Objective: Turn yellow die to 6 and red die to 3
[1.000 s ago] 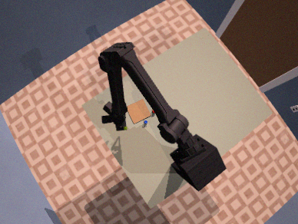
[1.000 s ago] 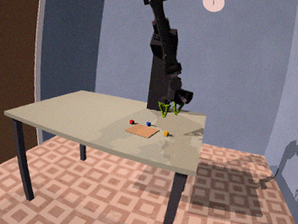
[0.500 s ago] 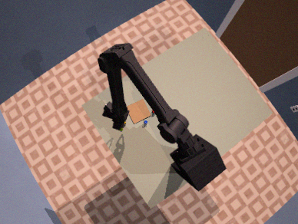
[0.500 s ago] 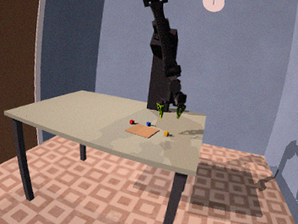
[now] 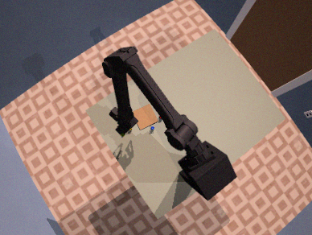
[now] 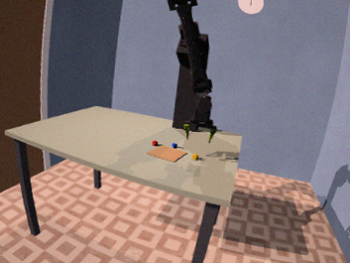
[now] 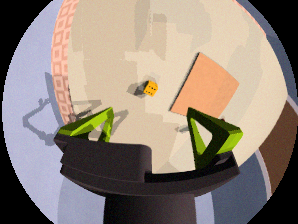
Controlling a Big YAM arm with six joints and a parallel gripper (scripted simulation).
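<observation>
My hand is 80 mm above the yellow die. Round my hand: red die: 230 mm to the right, 80 mm below, 30 mm ahead; blue die: 150 mm to the right, 80 mm below, 40 mm behind; orange mat: 120 mm to the right, 90 mm below, 60 mm ahead.
</observation>
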